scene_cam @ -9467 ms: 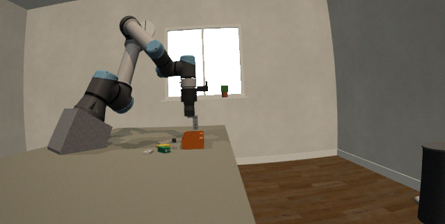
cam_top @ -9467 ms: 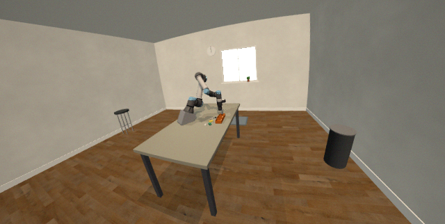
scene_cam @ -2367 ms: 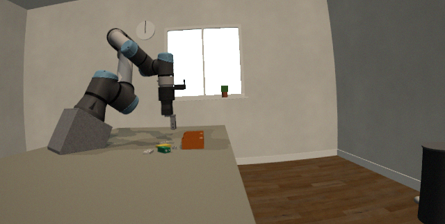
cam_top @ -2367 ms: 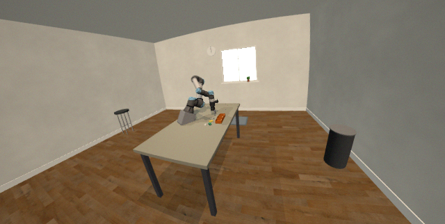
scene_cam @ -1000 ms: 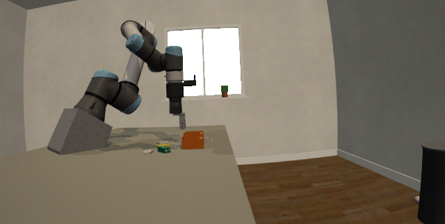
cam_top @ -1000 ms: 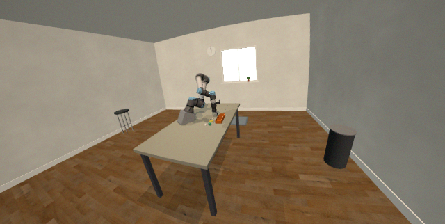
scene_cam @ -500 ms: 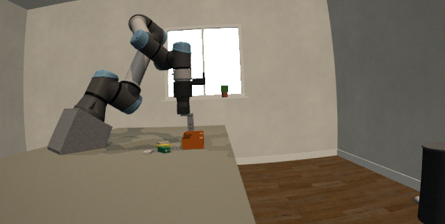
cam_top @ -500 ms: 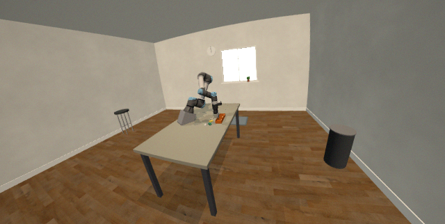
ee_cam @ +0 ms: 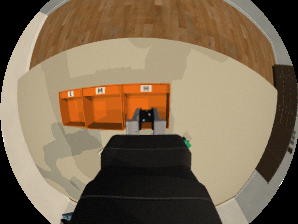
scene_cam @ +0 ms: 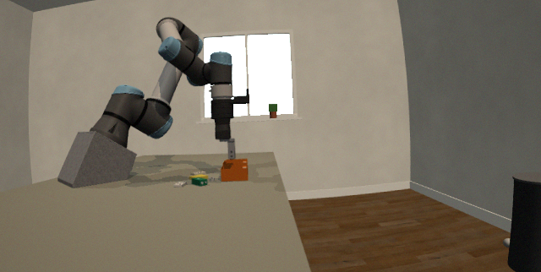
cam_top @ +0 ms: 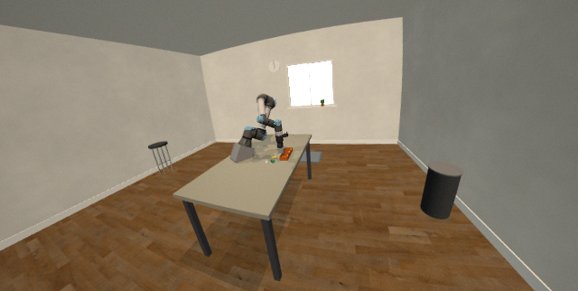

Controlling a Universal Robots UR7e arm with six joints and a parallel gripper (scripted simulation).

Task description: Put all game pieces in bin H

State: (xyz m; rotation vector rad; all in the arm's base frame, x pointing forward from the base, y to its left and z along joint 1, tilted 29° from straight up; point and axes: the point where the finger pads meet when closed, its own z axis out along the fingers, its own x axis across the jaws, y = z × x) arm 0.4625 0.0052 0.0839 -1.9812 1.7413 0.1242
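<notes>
My hand is 14 cm past the white domino, 12 cm to the left of it and 8 cm above it. Also, from my hand: dark piece (1 cm below); orange bin (8 cm to the left, 6 cm below, 1 cm behind); grey thing (8 cm below, 6 cm behind, 3 cm to the right).
</notes>
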